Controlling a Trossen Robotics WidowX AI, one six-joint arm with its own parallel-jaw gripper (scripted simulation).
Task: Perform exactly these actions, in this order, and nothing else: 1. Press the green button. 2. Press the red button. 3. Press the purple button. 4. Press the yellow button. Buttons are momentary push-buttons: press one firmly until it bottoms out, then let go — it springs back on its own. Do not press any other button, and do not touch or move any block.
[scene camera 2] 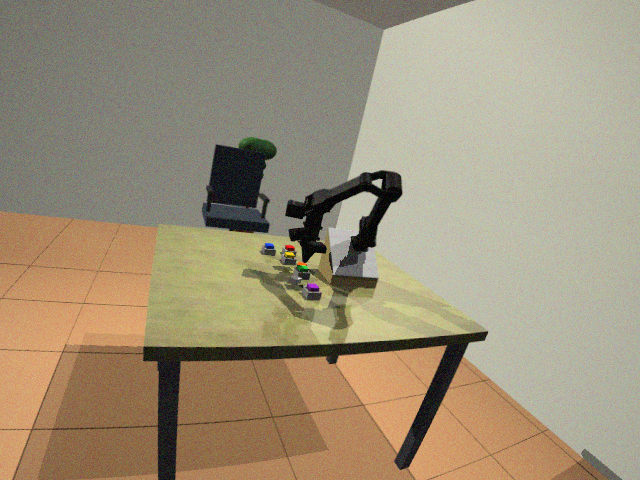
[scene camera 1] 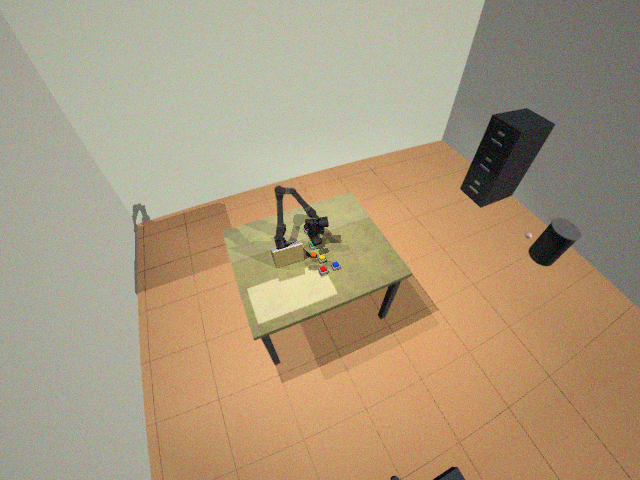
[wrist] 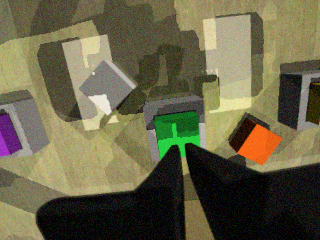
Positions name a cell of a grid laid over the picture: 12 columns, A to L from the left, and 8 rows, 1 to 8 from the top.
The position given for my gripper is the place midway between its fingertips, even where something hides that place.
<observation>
My gripper (scene camera 2: F5) is shut and holds nothing. Also in view: an orange block (wrist: J5), a grey block (wrist: E3) and a green button (wrist: G5).
My gripper is seen too in the wrist view (wrist: G6). Scene camera 1 does not show the grey block, which is hidden by my gripper.
</observation>
